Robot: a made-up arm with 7 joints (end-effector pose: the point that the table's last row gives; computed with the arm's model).
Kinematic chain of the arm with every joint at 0, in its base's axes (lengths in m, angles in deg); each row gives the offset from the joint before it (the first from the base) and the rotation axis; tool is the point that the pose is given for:
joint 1: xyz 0 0 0.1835 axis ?
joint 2: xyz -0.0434 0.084 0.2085 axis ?
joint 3: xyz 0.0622 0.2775 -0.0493 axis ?
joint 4: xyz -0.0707 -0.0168 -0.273 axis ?
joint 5: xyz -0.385 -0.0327 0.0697 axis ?
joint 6: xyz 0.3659 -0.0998 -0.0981 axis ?
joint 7: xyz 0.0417 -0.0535 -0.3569 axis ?
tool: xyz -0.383 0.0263 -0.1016
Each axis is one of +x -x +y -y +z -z.
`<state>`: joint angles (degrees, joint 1 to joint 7).
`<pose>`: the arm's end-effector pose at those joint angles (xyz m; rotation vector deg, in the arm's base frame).
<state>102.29 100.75 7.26 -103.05 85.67 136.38 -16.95</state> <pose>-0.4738 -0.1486 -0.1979 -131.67 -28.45 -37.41</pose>
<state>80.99 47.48 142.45 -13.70 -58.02 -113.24 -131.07</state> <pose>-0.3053 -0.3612 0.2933 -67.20 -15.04 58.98</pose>
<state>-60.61 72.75 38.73 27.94 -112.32 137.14 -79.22</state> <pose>-0.4783 0.1444 -0.1444 -104.65 34.78 -142.16</pose>
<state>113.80 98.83 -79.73 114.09 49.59 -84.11 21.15</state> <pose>-0.9947 -0.0833 -0.3567 -59.18 -47.76 -39.62</pose>
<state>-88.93 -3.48 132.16 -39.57 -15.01 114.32 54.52</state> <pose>0.5423 0.0865 -0.1007 -43.83 -62.55 91.19</pose>
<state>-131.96 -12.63 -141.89 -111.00 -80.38 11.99 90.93</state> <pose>0.0843 -0.0832 -0.3277 -17.17 -111.43 -27.98</pose>
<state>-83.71 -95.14 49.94 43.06 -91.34 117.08 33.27</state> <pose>0.8243 -0.3784 0.4362 -97.35 3.55 93.01</pose>
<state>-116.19 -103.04 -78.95 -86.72 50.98 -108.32 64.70</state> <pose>-0.1702 -0.8358 0.6919 -64.03 19.88 56.77</pose>
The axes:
joint 1: -y
joint 2: +x
joint 3: +z
joint 4: +x
joint 5: +y
joint 6: -x
joint 7: +z

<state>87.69 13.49 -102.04 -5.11 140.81 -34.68 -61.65</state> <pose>-0.2249 1.1286 0.7464 65.23 121.95 7.26</pose>
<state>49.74 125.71 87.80 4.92 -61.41 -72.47 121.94</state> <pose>-0.6362 -0.2811 0.5768 12.06 56.89 37.67</pose>
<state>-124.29 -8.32 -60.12 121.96 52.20 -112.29 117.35</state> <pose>0.3564 0.8170 -0.1022 17.88 -91.93 -64.61</pose>
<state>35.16 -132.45 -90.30 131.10 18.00 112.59 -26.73</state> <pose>0.1980 -0.9458 0.6128 -77.97 -140.55 -54.44</pose>
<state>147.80 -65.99 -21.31 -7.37 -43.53 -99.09 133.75</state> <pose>-0.1723 0.1932 0.6862 156.36 17.67 -24.50</pose>
